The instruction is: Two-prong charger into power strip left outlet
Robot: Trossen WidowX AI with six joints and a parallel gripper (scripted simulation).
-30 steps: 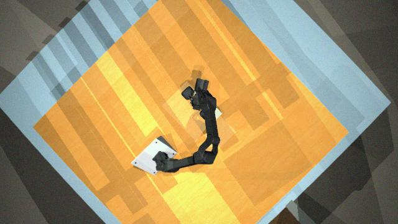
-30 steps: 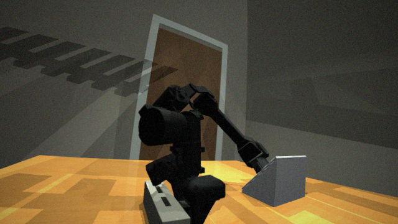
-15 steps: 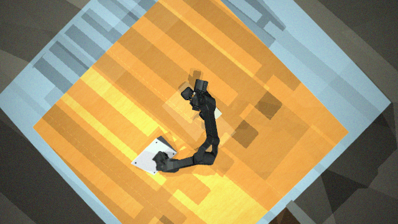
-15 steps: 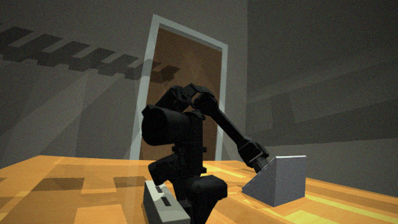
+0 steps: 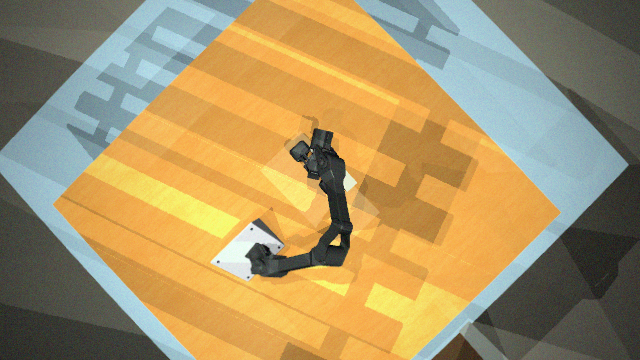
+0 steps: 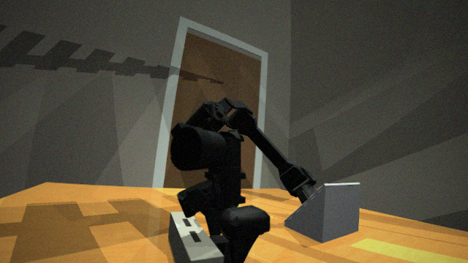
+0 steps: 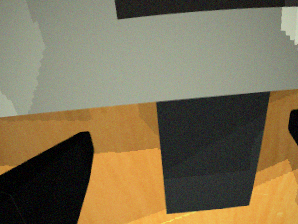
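Right now my gripper tip is 2 cm short of the box-shaped charger and 1 cm below it.
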